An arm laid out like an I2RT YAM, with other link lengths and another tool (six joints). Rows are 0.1 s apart.
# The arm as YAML. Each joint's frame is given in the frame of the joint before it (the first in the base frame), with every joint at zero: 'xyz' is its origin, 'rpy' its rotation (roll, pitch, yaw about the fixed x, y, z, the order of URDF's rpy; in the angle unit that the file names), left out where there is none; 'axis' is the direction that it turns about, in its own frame. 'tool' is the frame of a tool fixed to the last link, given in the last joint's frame.
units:
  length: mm
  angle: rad
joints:
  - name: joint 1
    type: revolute
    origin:
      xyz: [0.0, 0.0, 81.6]
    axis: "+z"
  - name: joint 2
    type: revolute
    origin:
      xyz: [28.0, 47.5, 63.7]
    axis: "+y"
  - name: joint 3
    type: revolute
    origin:
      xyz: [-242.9, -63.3, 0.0]
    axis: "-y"
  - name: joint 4
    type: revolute
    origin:
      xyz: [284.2, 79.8, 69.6]
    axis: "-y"
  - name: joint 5
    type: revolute
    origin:
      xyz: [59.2, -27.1, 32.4]
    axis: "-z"
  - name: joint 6
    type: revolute
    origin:
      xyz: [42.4, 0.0, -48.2]
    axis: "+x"
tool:
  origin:
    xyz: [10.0, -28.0, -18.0]
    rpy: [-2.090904, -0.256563, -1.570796]
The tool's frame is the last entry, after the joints.
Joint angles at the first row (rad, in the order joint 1, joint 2, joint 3, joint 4, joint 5, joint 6):
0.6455 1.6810 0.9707 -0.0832 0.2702 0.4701
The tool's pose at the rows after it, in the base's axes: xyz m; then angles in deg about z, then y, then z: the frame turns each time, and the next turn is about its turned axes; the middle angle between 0 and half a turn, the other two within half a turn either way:
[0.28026, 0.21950, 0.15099, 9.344, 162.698, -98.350]
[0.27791, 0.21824, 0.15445, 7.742, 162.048, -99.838]
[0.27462, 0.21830, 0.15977, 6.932, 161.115, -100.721]
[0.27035, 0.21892, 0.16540, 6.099, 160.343, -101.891]
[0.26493, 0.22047, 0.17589, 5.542, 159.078, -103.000]
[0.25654, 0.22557, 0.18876, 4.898, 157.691, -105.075]
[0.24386, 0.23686, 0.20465, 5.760, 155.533, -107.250]
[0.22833, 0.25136, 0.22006, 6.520, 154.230, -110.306]
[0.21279, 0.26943, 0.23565, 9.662, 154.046, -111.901]
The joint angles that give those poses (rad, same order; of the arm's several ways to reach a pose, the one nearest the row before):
0.6468 1.6678 0.9663 -0.0873 0.2780 0.4671
0.6500 1.6500 0.9576 -0.0890 0.2913 0.4627
0.6579 1.6273 0.9501 -0.0914 0.3053 0.4589
0.6689 1.6038 0.9437 -0.0990 0.3187 0.4538
0.6851 1.5690 0.9424 -0.1150 0.3363 0.4457
0.7162 1.5335 0.9489 -0.1401 0.3594 0.4322
0.7709 1.4983 0.9632 -0.1598 0.3857 0.4073
0.8381 1.4784 0.9935 -0.1982 0.4104 0.3844
0.9081 1.4793 1.0476 -0.2507 0.4098 0.3682

